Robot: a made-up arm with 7 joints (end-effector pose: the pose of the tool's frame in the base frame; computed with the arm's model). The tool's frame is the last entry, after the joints.
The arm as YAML. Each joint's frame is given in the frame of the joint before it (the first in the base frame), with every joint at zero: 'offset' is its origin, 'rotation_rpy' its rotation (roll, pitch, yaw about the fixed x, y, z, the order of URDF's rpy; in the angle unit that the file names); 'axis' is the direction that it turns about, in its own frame. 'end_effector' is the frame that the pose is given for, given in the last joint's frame.
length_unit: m
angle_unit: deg
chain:
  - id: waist
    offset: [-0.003, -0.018, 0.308]
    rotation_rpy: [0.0, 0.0, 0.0]
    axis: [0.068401, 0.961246, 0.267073]
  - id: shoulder
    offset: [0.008, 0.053, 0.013]
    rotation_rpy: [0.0, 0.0, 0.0]
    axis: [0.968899, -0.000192, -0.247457]
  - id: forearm
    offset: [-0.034, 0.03, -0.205]
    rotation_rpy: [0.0, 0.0, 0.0]
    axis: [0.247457, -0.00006, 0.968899]
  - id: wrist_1
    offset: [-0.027, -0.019, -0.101]
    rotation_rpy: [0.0, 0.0, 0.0]
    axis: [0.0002, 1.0, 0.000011]
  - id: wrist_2
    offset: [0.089, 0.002, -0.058]
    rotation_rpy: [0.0, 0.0, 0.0]
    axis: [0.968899, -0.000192, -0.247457]
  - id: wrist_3
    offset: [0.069, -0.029, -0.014]
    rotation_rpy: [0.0, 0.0, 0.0]
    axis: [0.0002, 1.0, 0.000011]
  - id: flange
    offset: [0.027, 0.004, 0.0]
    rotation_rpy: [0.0, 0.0, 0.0]
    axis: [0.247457, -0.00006, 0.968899]
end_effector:
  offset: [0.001, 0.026, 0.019]
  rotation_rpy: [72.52, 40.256, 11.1]
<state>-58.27 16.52 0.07 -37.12 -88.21 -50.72 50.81</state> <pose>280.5 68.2 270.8 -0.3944 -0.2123 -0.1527 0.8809</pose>
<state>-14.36 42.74 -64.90 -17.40 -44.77 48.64 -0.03</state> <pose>98.9 98.6 5.0 0.5128 0.3636 -0.7279 0.2738</pose>
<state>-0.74 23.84 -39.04 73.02 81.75 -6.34 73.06</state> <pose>-112.7 225.4 -112.1 0.9894 -0.0550 -0.1055 0.0830</pose>
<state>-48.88 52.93 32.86 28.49 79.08 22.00 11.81</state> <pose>334.9 366.1 267.6 0.6576 0.5317 0.5333 0.0219</pose>
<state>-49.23 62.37 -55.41 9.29 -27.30 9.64 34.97</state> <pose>296.9 231.2 168.1 0.8351 0.2679 0.0541 0.4774</pose>
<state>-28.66 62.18 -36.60 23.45 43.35 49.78 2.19</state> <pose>253.8 334.2 88.6 -0.8460 -0.4888 -0.1216 0.1746</pose>
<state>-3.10 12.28 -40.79 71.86 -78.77 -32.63 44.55</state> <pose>-37.9 150.5 -136.4 0.2271 0.8390 0.1703 0.4642</pose>
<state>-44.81 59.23 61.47 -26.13 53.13 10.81 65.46</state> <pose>190.8 304.5 401.9 0.0444 -0.0313 0.9984 0.0185</pose>
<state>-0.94 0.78 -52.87 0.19 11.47 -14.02 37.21</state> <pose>25.0 -85.0 -12.7 0.5470 0.1156 -0.1669 0.8121</pose>
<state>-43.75 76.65 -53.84 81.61 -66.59 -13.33 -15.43</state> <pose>174.4 511.5 278.2 0.6261 0.5824 0.1133 0.5059</pose>
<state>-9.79 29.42 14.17 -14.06 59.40 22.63 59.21</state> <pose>198.8 196.8 56.7 0.6497 0.2311 0.7052 0.1652</pose>
